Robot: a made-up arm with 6 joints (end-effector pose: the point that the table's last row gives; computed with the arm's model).
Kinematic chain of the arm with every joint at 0, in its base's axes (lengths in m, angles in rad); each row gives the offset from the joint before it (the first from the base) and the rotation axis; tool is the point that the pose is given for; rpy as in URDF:
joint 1: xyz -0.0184 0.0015 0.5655 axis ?
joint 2: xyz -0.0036 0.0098 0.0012 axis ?
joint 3: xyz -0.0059 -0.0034 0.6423 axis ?
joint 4: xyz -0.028 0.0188 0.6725 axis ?
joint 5: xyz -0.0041 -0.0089 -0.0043 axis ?
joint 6: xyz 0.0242 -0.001 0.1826 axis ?
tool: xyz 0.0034 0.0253 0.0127 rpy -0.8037 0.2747 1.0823
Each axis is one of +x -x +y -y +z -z.
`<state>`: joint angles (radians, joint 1 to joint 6).
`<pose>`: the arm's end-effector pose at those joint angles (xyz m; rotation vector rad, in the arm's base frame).
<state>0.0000 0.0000 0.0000 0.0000 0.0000 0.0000</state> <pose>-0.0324 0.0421 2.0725 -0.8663 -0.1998 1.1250</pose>
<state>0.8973 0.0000 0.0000 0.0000 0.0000 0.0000</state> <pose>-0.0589 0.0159 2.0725 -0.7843 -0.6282 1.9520</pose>
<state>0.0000 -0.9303 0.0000 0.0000 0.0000 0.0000</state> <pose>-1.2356 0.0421 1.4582 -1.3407 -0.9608 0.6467</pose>
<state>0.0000 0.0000 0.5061 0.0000 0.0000 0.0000</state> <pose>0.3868 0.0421 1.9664 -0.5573 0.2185 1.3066</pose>
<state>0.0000 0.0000 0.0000 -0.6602 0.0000 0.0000</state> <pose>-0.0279 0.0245 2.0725 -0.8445 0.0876 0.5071</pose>
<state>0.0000 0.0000 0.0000 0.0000 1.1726 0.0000</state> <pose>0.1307 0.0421 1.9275 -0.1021 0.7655 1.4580</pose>
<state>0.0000 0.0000 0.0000 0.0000 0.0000 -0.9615</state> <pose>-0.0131 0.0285 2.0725 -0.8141 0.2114 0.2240</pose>
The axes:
joint 1: +z
joint 2: +y
joint 3: +y
joint 4: +z
joint 5: +y
joint 6: +z

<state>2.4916 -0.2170 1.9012 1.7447 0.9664 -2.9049</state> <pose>-0.6232 0.2093 1.1298 1.7343 0.9472 -1.3604</pose>
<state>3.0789 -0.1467 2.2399 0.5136 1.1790 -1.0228</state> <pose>-0.4569 -0.0923 0.7301 1.7797 -0.4702 0.2873</pose>
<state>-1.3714 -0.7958 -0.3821 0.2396 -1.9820 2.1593</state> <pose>-0.2724 1.0621 1.0523 1.5634 -1.4305 -0.4809</pose>
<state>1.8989 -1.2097 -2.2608 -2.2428 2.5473 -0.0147</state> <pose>0.1515 -0.3469 0.3454 -0.9662 0.9202 -0.7798</pose>
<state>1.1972 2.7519 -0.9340 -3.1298 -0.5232 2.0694</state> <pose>0.3189 0.9864 -0.3010 1.7951 -2.1078 -1.4118</pose>
